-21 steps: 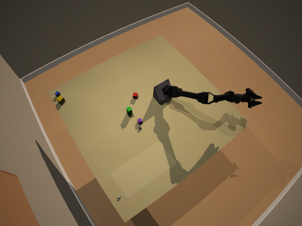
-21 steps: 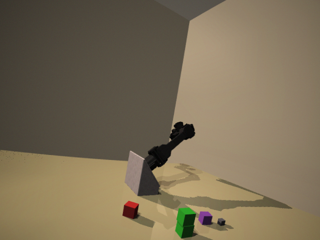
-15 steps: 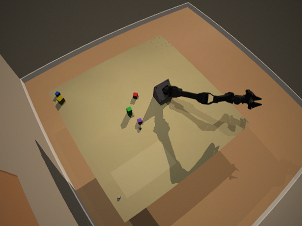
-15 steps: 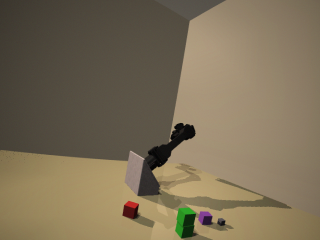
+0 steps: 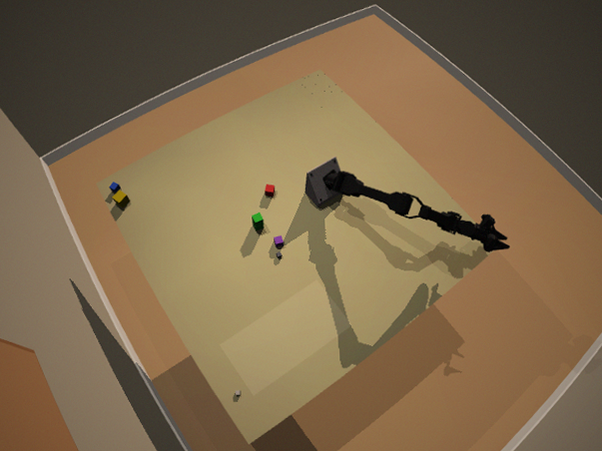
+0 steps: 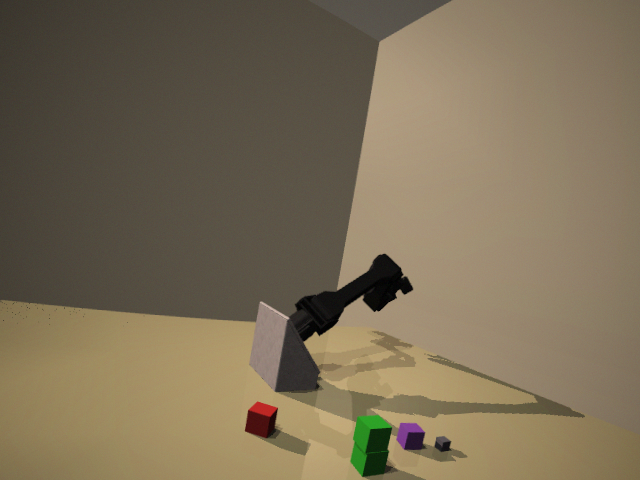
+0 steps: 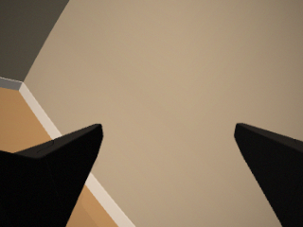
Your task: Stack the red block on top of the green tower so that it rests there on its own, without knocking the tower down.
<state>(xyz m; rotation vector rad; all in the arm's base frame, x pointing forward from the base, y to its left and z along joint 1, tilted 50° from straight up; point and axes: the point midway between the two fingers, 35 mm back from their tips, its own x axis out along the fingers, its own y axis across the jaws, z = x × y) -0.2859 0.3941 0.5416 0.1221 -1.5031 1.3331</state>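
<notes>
My gripper tip is 860 mm to the left of the red block, 490 mm short of it and 160 mm above it. Round my gripper tip: small dark grey block 660 mm ahead, 610 mm to the right, 170 mm below; yellow block 1260 mm to the right, 1020 mm ahead, 160 mm below; purple block 650 mm to the right, 620 mm ahead, 170 mm below.
</notes>
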